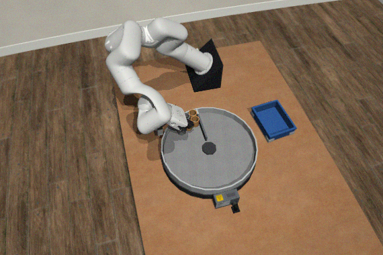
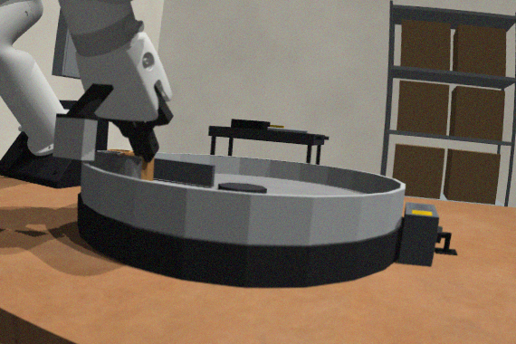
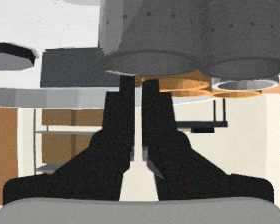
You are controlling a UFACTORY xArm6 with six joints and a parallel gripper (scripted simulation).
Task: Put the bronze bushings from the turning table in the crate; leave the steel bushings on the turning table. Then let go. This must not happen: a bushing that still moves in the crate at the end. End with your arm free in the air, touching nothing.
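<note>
Right now the blue crate is 4 cm ahead of my hand, 42 cm to the left of it and 8 cm below it. Round my hand: turning table (14 cm ahead, 6 cm to the left, 6 cm below).
</note>
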